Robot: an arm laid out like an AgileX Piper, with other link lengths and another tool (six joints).
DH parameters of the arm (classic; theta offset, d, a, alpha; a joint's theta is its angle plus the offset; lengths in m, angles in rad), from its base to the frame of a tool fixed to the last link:
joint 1: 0 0.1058 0 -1.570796
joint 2: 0.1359 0 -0.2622 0
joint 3: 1.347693 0 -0.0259 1.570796
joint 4: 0 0.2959 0 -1.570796
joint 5: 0 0 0 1.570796
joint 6: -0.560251 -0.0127 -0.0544 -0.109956
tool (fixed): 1.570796 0.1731 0 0
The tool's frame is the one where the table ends.
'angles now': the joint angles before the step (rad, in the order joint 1, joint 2, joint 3, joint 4, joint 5, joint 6). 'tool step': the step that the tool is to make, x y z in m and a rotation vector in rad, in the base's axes. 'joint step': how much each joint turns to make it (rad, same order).
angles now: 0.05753, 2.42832, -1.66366, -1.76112, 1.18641, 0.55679
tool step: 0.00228, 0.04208, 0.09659, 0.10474, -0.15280, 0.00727
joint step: 0.07612, -0.20102, 0.00003, 0.12837, 0.00365, -0.04247
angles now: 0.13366, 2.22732, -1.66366, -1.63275, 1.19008, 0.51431
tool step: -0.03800, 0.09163, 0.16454, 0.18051, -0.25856, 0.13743
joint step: 0.17875, -0.34327, -0.00128, 0.14563, 0.00299, -0.05616
